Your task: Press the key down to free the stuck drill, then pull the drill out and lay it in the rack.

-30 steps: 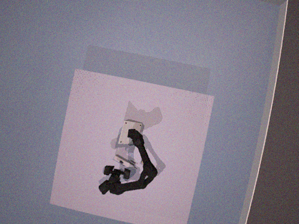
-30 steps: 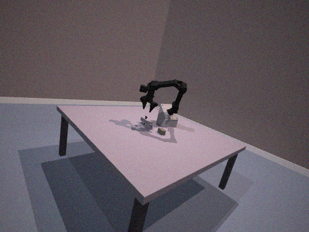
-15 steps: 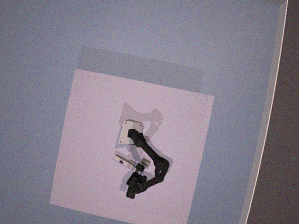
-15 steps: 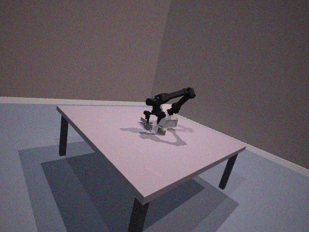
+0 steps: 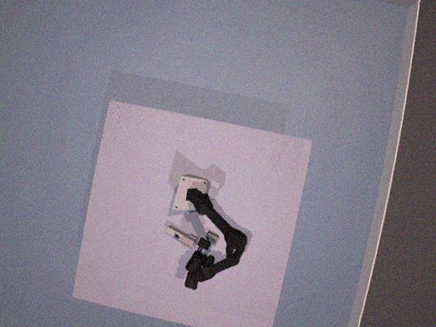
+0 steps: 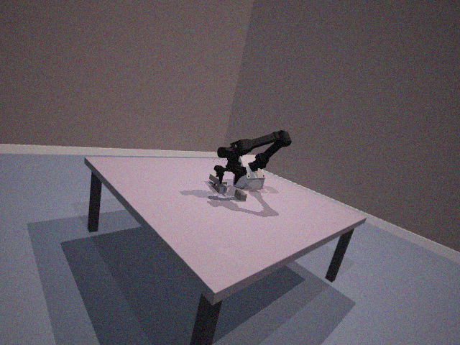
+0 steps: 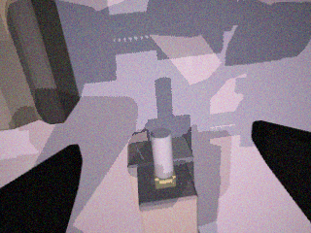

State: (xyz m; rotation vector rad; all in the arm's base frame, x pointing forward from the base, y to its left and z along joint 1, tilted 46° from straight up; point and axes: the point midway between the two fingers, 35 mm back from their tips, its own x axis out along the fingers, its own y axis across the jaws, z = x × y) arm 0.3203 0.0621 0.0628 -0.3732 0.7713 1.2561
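Right now my gripper tip is 2 cm past the drill, 6 cm to the left of it and 2 cm above it. From my gripper tip the other things lie so: tan rack: 6 cm behind, 6 cm to the left, 5 cm below; pale long fixture block: 4 cm behind, 12 cm to the right, 3 cm below.
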